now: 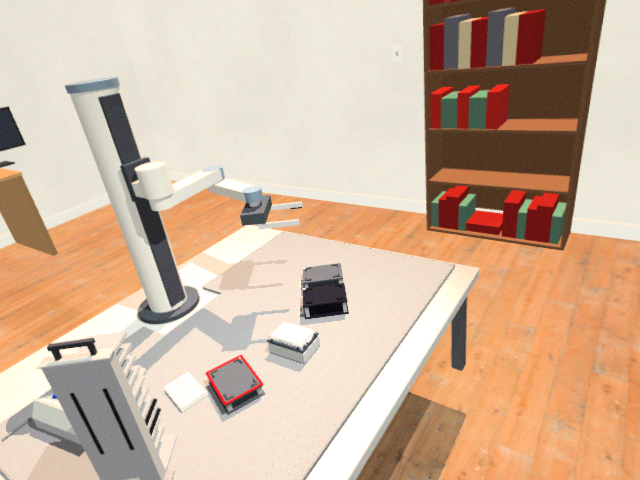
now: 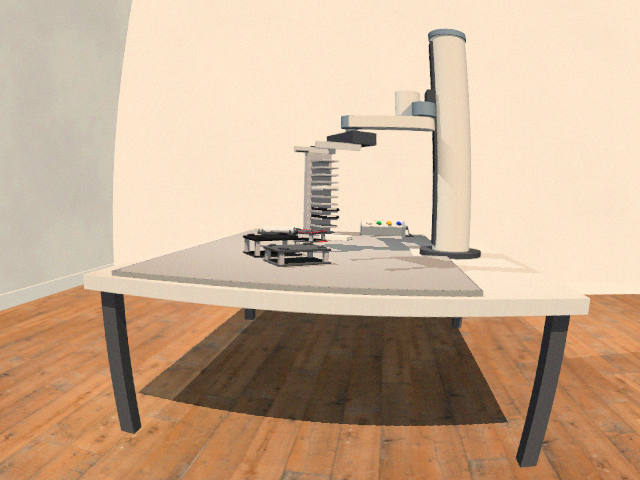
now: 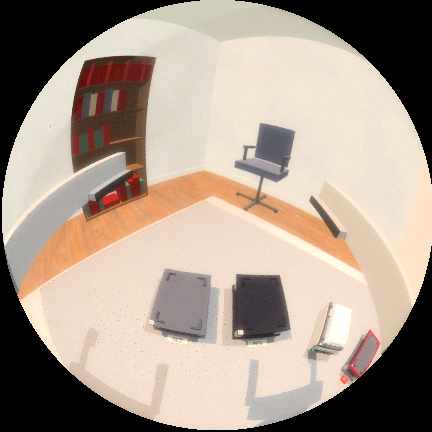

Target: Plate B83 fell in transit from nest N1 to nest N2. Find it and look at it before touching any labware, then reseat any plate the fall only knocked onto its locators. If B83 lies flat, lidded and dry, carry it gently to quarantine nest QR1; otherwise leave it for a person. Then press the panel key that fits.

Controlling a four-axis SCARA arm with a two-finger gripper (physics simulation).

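Frame: origin at the arm's base, x right, y ahead, z up, level; metres.
Where they show: gripper, fingertip midpoint: (image 1: pixel 300 212) (image 2: pixel 304 146) (image 3: pixel 221 169); arm's base at its link origin: (image 1: pixel 170 305) (image 2: pixel 450 254).
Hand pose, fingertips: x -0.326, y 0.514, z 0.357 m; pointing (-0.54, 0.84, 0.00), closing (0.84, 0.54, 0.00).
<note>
Each offset is from my fingertips to the centre of the thing.
My gripper (image 1: pixel 299 214) (image 2: pixel 305 146) (image 3: pixel 221 169) is open and empty, high above the mat. Grey nest N2 {dx -0.069, dy +0.004, dz -0.319 m} (image 1: pixel 322 272) (image 3: pixel 182 302) and black nest N1 {dx +0.077, dy +0.114, dz -0.312 m} (image 1: pixel 324 295) (image 3: pixel 260 302) stand side by side with bare tops. A white plate {dx +0.631, dy -0.041, dz -0.332 m} (image 1: pixel 185 391) lies flat on the mat beside the red-rimmed nest {dx +0.543, dy +0.090, dz -0.321 m} (image 1: pixel 234 379) (image 3: pixel 365 352); its label, lid and any wetness cannot be made out. Another white plate {dx +0.320, dy +0.150, dz -0.282 m} (image 1: pixel 293 335) (image 3: pixel 340 325) is on a pale device; I cannot tell whether it is fully seated. The key panel {dx +0.869, dy -0.251, dz -0.302 m} (image 1: pixel 51 418) (image 2: pixel 382 231) has white, green, yellow and blue keys.
A tall slotted rack {dx +0.857, dy +0.058, dz -0.123 m} (image 1: pixel 95 392) (image 2: pixel 307 191) stands near the panel, with a handle on top. The arm's column (image 1: pixel 113 196) (image 2: pixel 452 144) stands at the table's side. A bookshelf (image 1: pixel 582 129) and an office chair (image 3: pixel 262 170) are beyond the table.
</note>
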